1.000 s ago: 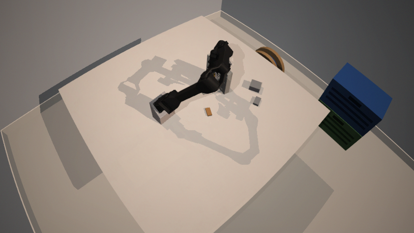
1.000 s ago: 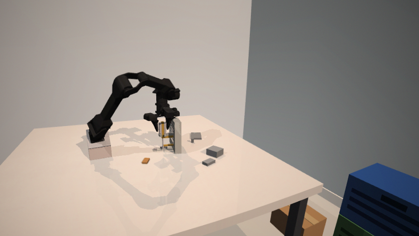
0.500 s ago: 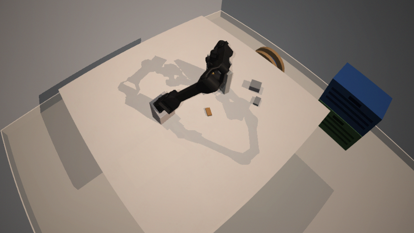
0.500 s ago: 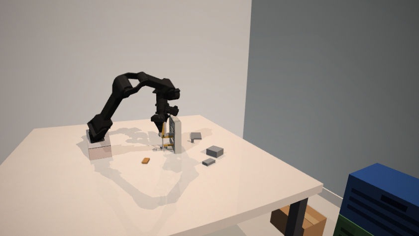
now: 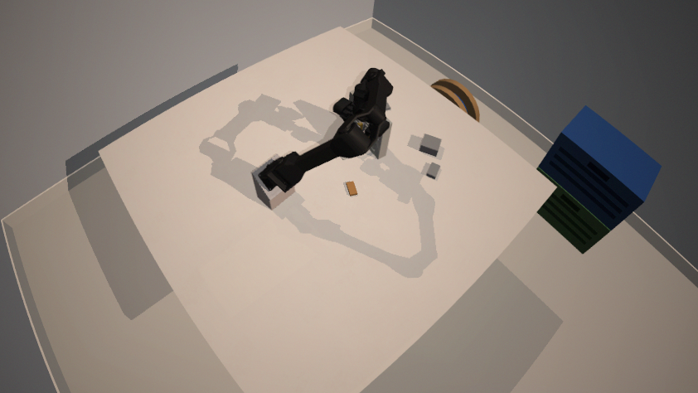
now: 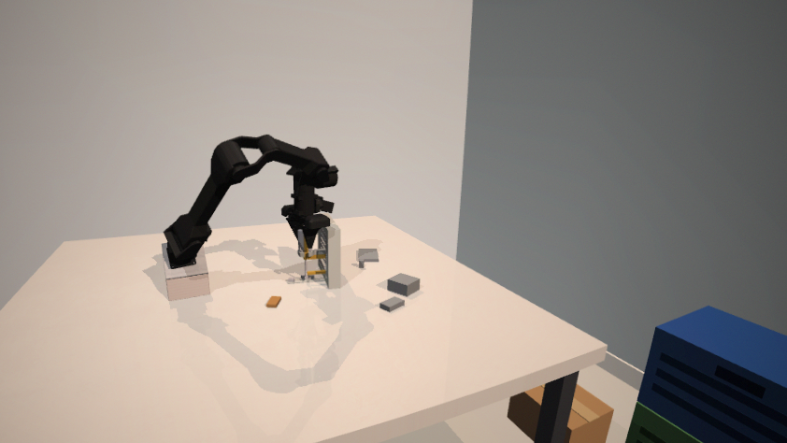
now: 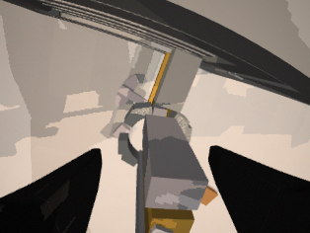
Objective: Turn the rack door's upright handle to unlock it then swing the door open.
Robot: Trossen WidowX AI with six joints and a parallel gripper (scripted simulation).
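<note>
The upright handle is 1 cm to the left of my gripper tip and 1 cm below it. From my gripper tip the other things lie so: small orange block (12 cm behind, 11 cm below, 8 cm to the right).
</note>
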